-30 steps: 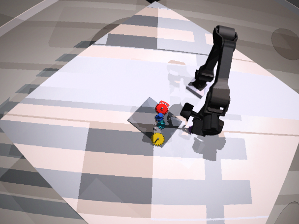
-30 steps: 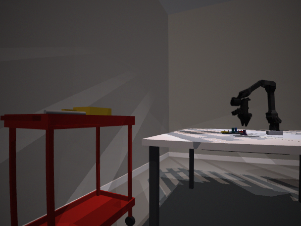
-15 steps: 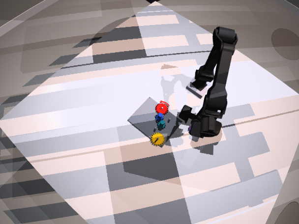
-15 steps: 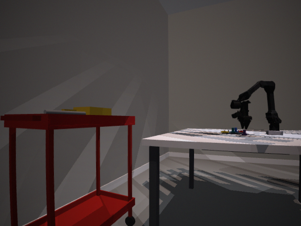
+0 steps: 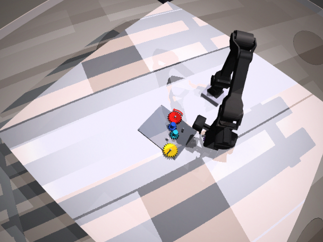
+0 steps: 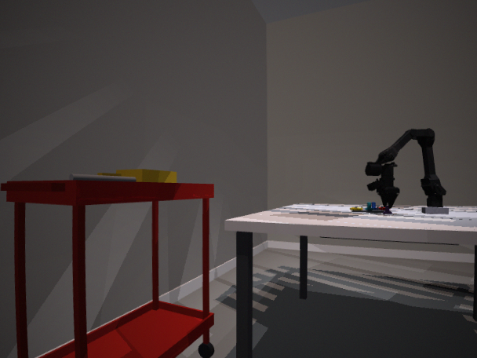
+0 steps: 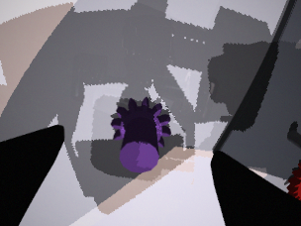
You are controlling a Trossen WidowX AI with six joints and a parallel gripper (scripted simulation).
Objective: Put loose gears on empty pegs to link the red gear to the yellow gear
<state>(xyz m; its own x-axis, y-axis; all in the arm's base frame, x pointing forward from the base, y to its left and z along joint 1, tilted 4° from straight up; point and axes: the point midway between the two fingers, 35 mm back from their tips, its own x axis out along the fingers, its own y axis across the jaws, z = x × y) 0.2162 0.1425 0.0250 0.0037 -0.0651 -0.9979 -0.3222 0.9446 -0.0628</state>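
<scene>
Right now the purple gear is 10 mm below my gripper tip. Also, from my gripper tip: teal gear 100 mm ahead, 120 mm to the right, 10 mm below; then blue gear 80 mm ahead, 150 mm to the right, 10 mm below; then yellow gear 160 mm ahead, 80 mm to the right, 10 mm below.
</scene>
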